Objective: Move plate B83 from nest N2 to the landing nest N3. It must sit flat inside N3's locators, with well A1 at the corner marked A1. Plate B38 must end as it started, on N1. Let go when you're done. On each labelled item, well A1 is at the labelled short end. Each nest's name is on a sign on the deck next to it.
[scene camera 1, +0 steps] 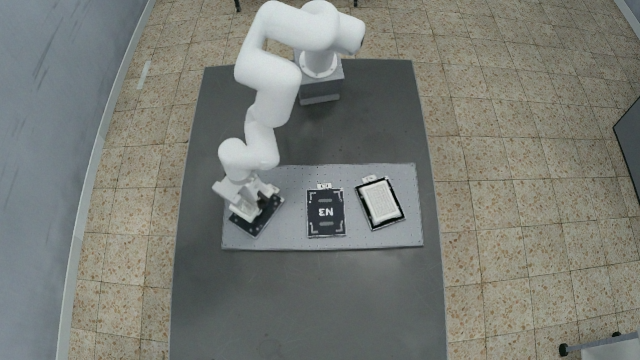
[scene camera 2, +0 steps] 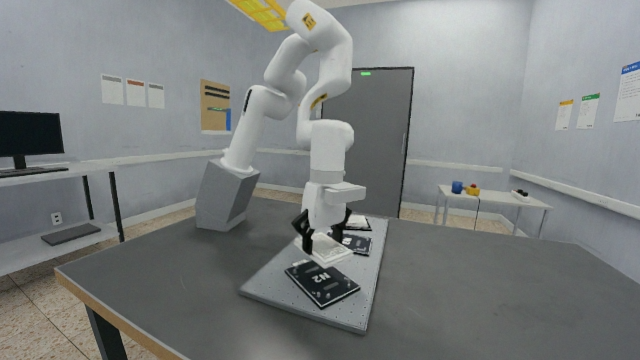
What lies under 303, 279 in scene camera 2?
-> A black nest N2.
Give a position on a white well plate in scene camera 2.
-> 326, 256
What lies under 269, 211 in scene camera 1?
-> A black nest N2.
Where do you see a white well plate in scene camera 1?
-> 377, 198
